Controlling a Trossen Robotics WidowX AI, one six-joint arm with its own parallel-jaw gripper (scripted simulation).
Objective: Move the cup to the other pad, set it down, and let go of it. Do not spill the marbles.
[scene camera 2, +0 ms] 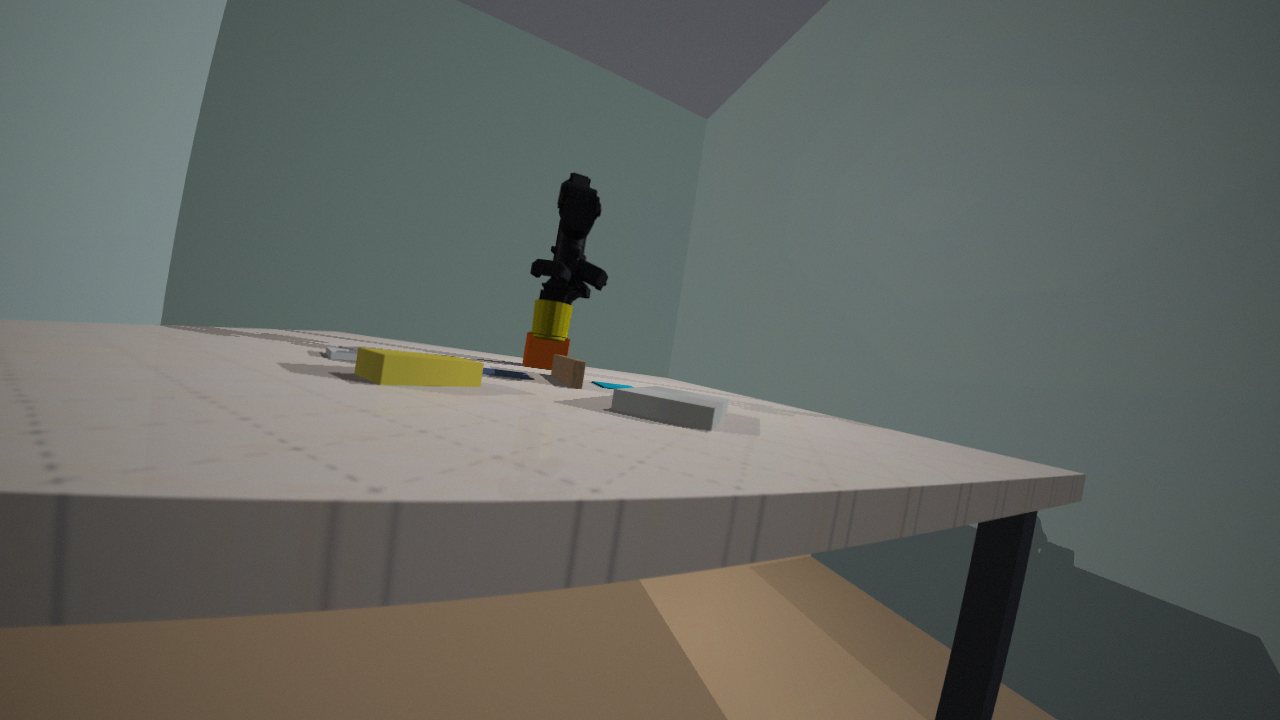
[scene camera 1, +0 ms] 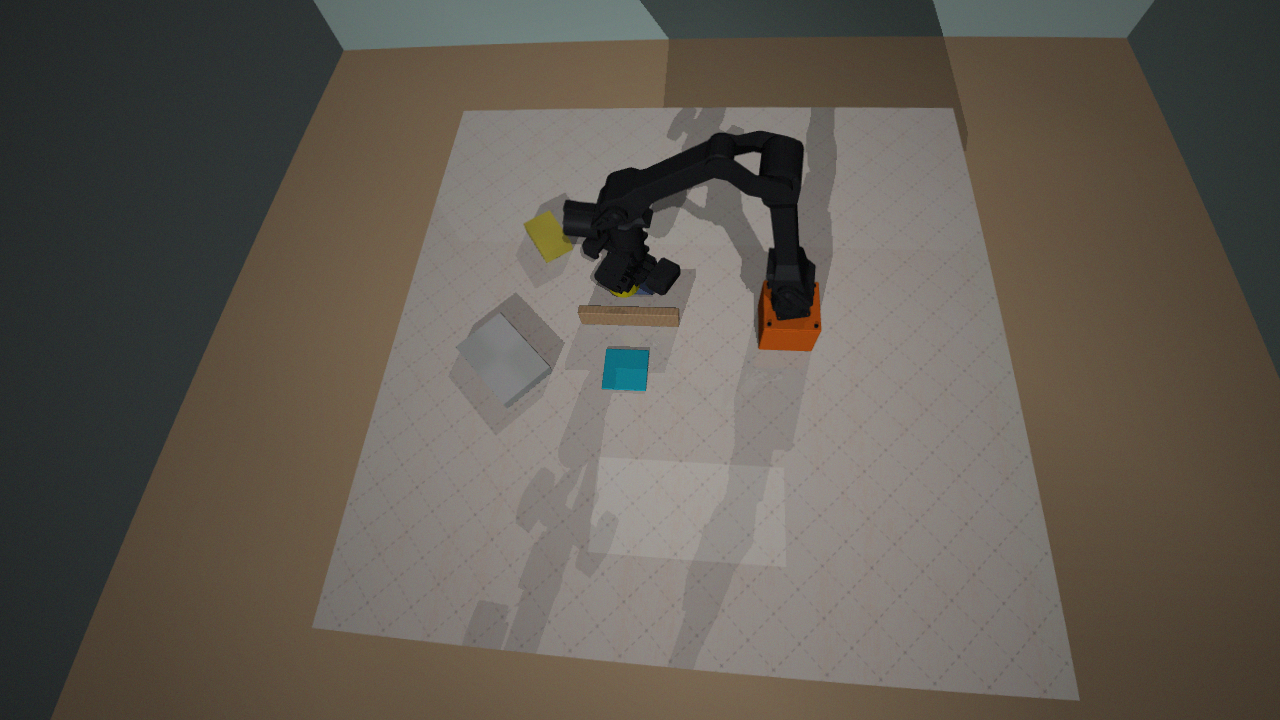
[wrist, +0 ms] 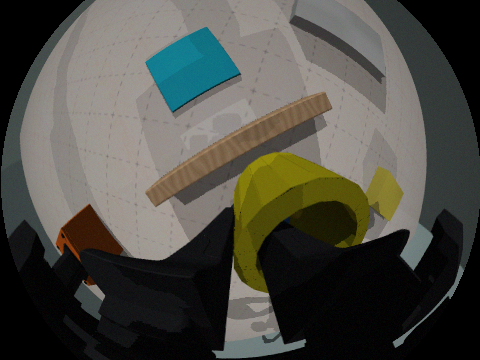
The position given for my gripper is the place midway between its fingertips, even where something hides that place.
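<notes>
My gripper (scene camera 1: pixel 634 283) is there for me, and the wrist view shows it as well (wrist: pixel 242 214). I can see a cup (scene camera 2: pixel 551 320) (wrist: pixel 335 210), and a wooden bar (scene camera 1: pixel 601 315) (scene camera 2: pixel 570 371) (wrist: pixel 236 144). There's a grey block (scene camera 2: pixel 696 410) too, and a teal pad (scene camera 1: pixel 624 369).
</notes>
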